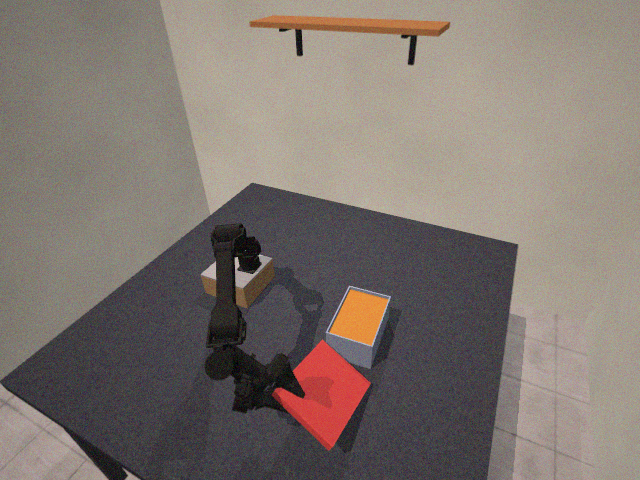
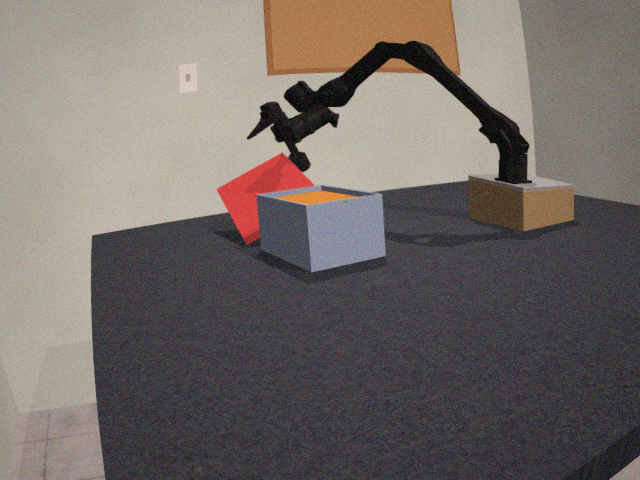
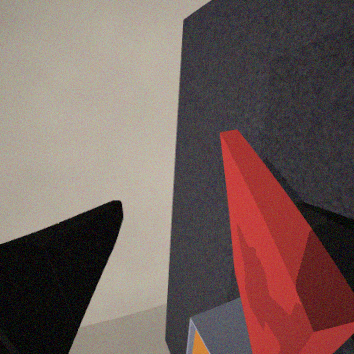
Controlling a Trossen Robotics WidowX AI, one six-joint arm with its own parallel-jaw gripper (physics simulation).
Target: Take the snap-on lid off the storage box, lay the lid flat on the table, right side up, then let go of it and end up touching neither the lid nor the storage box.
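The red lid is off the storage box and steeply tilted. Its lower end is down at the table beside the box, and its raised end is at the gripper. Its smooth face points up and outward. The blue-grey storage box stands upright, open at the top, with an orange surface inside. My gripper is wide open around the lid's raised end. One finger is above the lid; the other is partly hidden under it and appears to prop it up.
The arm's base stands on a wooden block on the dark table. An orange shelf is on the wall, high above the table.
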